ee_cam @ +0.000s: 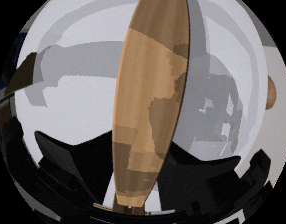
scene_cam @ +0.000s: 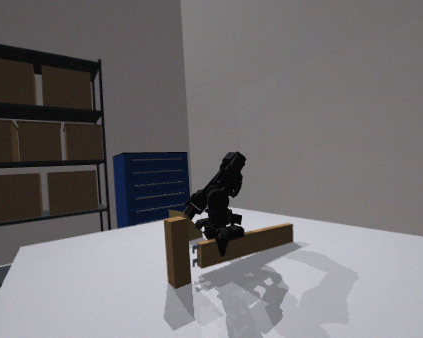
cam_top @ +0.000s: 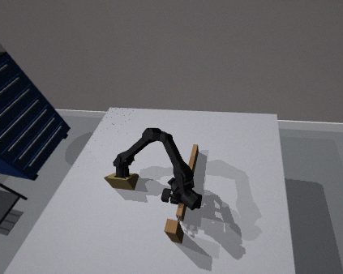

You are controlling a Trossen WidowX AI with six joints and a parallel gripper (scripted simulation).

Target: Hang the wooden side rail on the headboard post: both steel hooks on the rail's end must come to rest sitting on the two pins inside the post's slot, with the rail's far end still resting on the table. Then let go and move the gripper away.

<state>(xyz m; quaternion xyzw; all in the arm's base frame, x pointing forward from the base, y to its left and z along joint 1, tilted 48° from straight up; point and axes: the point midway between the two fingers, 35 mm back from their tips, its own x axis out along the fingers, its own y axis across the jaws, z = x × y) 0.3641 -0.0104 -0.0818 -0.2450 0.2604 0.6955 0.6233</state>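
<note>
Right now my gripper tip is 140 mm to the left of the headboard post and 40 mm below it.
</note>
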